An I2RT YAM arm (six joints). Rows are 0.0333 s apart.
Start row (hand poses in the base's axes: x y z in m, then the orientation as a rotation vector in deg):
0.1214, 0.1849, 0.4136, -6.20, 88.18, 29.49
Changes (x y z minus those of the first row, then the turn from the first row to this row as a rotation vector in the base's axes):
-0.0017, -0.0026, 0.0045, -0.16, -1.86, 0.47
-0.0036, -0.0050, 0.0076, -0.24, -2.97, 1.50
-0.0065, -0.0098, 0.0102, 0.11, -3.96, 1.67
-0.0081, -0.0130, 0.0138, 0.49, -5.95, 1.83
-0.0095, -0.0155, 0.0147, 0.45, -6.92, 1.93
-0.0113, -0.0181, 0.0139, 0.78, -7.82, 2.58
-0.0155, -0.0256, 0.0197, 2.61, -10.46, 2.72
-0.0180, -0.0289, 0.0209, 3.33, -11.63, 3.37
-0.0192, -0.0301, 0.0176, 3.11, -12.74, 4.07
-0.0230, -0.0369, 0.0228, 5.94, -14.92, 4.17
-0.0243, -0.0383, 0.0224, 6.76, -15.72, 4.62
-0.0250, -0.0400, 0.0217, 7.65, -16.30, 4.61
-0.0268, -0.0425, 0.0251, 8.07, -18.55, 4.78
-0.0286, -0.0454, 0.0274, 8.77, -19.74, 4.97
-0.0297, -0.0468, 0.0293, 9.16, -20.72, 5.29
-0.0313, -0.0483, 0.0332, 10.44, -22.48, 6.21
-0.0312, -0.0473, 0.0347, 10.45, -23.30, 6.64
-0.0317, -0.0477, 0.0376, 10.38, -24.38, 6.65
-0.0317, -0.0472, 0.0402, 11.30, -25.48, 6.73
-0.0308, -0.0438, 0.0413, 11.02, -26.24, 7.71
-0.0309, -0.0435, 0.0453, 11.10, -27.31, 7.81
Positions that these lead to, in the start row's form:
0.1197, 0.1823, 0.4181, -7.13, 86.41, 29.51
0.1178, 0.1799, 0.4212, -8.25, 85.36, 30.12
0.1149, 0.1751, 0.4238, -8.35, 84.30, 30.39
0.1133, 0.1719, 0.4274, -8.65, 82.25, 30.54
0.1119, 0.1694, 0.4283, -8.98, 81.31, 30.45
0.1101, 0.1668, 0.4275, -9.43, 80.34, 31.09
0.1059, 0.1593, 0.4333, -8.76, 77.26, 32.19
0.1034, 0.1560, 0.4345, -8.97, 75.91, 33.06
0.1022, 0.1548, 0.4312, -9.92, 74.88, 33.27
0.0984, 0.1480, 0.4364, -8.36, 71.95, 35.09
0.0971, 0.1466, 0.4360, -8.26, 70.92, 35.91
0.0964, 0.1449, 0.4353, -7.72, 70.09, 36.45
0.0946, 0.1424, 0.4387, -8.04, 67.77, 36.52
0.0928, 0.1395, 0.4410, -7.93, 66.40, 36.97
0.0917, 0.1381, 0.4429, -8.09, 65.32, 37.33
0.0901, 0.1366, 0.4468, -8.21, 63.19, 38.63
0.0902, 0.1376, 0.4483, -8.70, 62.37, 38.82
0.0897, 0.1372, 0.4512, -8.99, 61.34, 38.59
0.0897, 0.1377, 0.4538, -8.62, 59.99, 39.10
0.0906, 0.1411, 0.4549, -9.70, 59.29, 39.50
0.0905, 0.1414, 0.4589, -9.94, 58.22, 39.43

